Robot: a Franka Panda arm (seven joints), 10 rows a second.
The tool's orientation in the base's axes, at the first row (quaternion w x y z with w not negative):
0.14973, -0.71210, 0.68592, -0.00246
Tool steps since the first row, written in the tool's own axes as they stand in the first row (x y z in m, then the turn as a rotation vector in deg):
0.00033, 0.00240, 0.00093, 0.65, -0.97, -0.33
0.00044, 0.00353, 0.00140, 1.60, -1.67, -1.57
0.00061, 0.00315, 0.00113, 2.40, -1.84, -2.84
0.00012, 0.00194, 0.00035, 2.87, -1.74, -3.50
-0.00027, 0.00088, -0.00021, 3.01, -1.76, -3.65
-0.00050, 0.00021, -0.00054, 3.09, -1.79, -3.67
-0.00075, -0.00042, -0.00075, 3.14, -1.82, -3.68
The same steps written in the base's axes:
-0.00213, -0.00016, -0.00147, 0.92, -0.69, 0.39
-0.00313, -0.00019, -0.00219, 1.40, -1.87, 1.54
-0.00280, -0.00040, -0.00188, 1.34, -2.92, 2.63
-0.00181, -0.00007, -0.00078, 1.14, -3.52, 3.14
-0.00092, 0.00021, 0.00006, 1.13, -3.68, 3.26
-0.00035, 0.00037, 0.00057, 1.16, -3.77, 3.27
0.00021, 0.00058, 0.00096, 1.19, -3.82, 3.28

